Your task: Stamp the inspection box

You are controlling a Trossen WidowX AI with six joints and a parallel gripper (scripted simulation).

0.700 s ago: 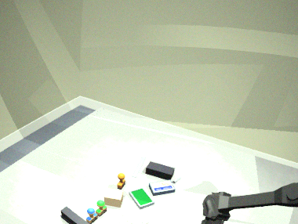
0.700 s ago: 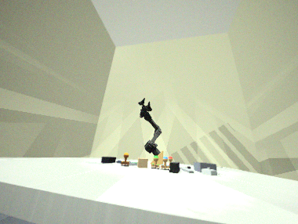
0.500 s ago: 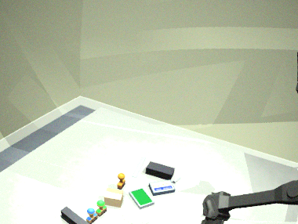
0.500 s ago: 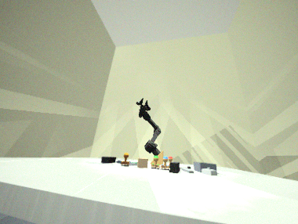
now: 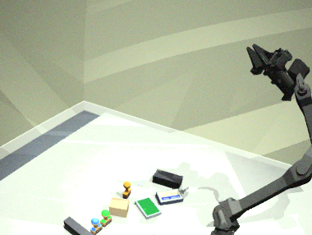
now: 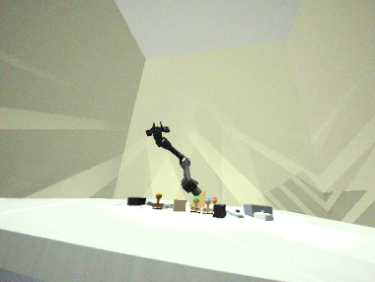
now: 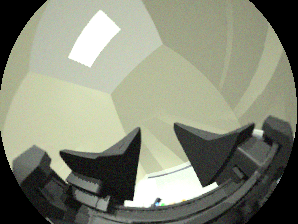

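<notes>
Now: gripper tip 560 mm above the green-knob stamp, 370 mm to the right of it and 280 mm short of it. Round my gripper tip: orange-knobbed stamp 560 mm below, 290 mm ahead, 210 mm to the left; black block 560 mm below, 190 mm ahead, 60 mm to the left; green ink pad 570 mm below, 230 mm to the left, 190 mm ahead.
</notes>
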